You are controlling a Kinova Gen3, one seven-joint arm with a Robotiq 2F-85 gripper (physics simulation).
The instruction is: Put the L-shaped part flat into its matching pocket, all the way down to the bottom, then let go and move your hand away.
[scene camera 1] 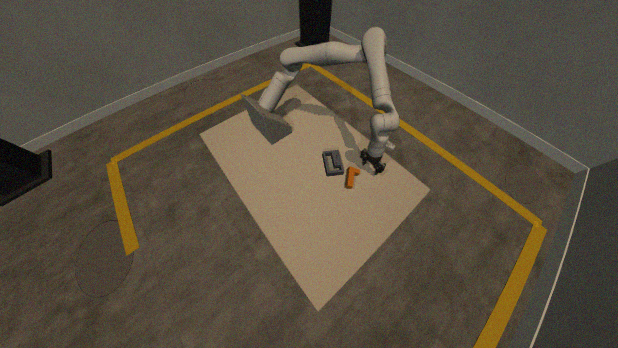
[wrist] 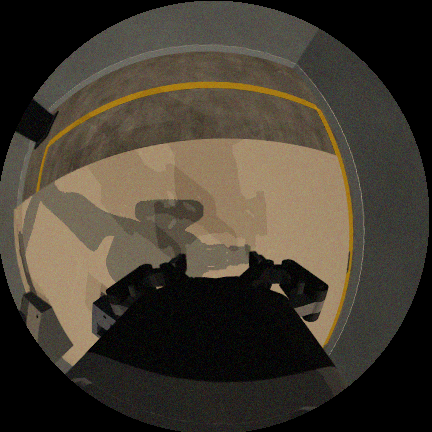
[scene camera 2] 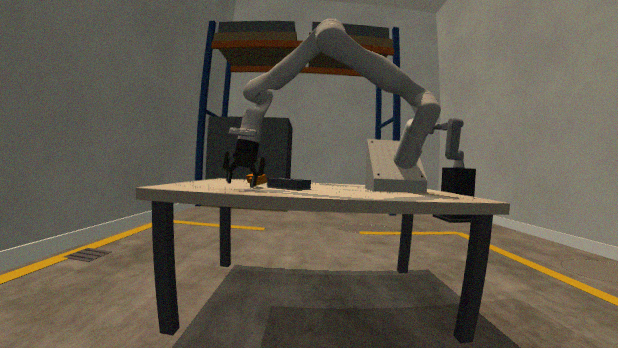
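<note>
The orange L-shaped part lies flat on the table, beside the dark pocket block and apart from it. The block's L-shaped pocket is unfilled, with the lighter bottom showing in scene camera 1. Part of the block shows at the lower left of the wrist view. My gripper is open, with nothing between its fingers, low over the table on the far side of the orange part from the block. The orange part does not show in the wrist view.
The arm's grey slanted base stands on the table, on the block's other side from the gripper. Behind the table in scene camera 2 stand a tall shelf rack and a dark cabinet.
</note>
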